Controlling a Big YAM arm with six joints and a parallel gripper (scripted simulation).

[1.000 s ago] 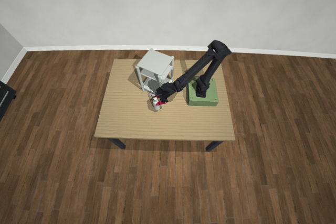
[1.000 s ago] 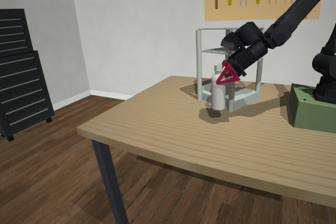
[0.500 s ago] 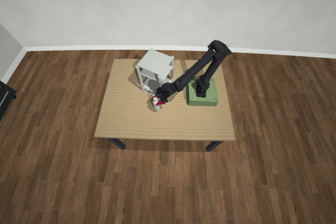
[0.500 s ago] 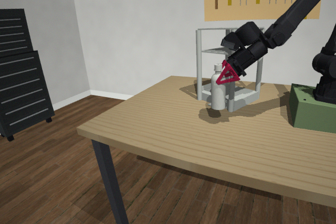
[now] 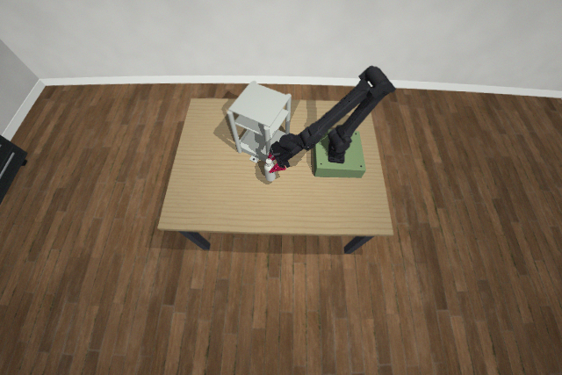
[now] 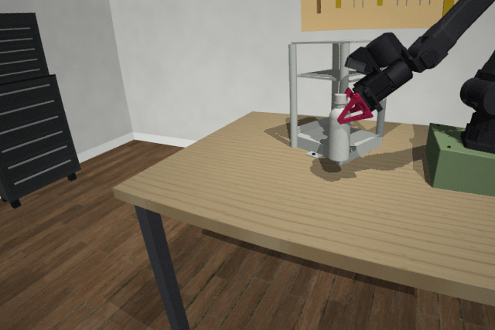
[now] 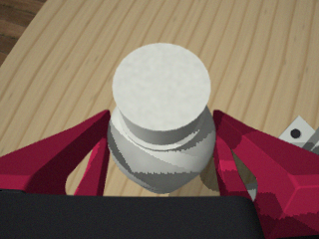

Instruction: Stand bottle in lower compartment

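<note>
My hand is 25 cm to the left of the shelving unit and 7 cm short of it. Round my hand: white bottle right at my hand.
</note>
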